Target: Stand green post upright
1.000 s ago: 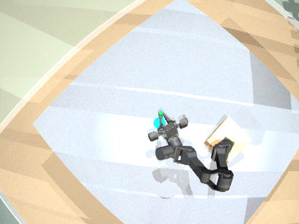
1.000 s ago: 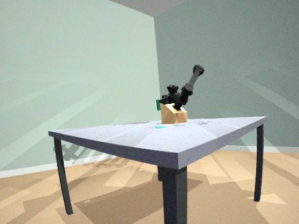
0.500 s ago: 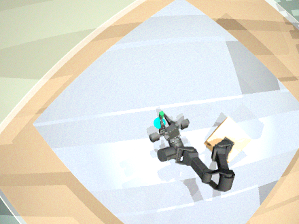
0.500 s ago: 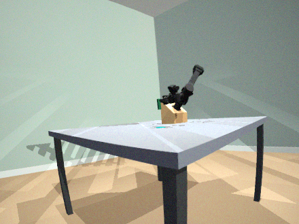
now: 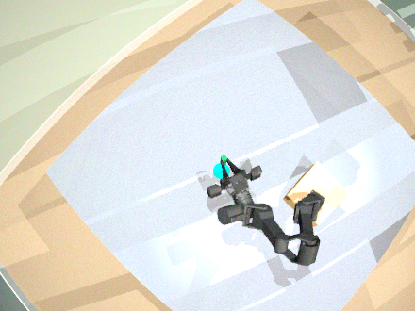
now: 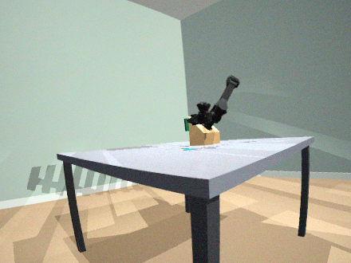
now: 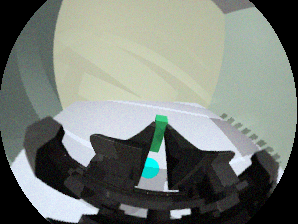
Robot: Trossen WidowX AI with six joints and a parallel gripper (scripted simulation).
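Now: gripper tip 150 mm above the cyan circle. Also, from my gripper tip: green post (20 mm below).
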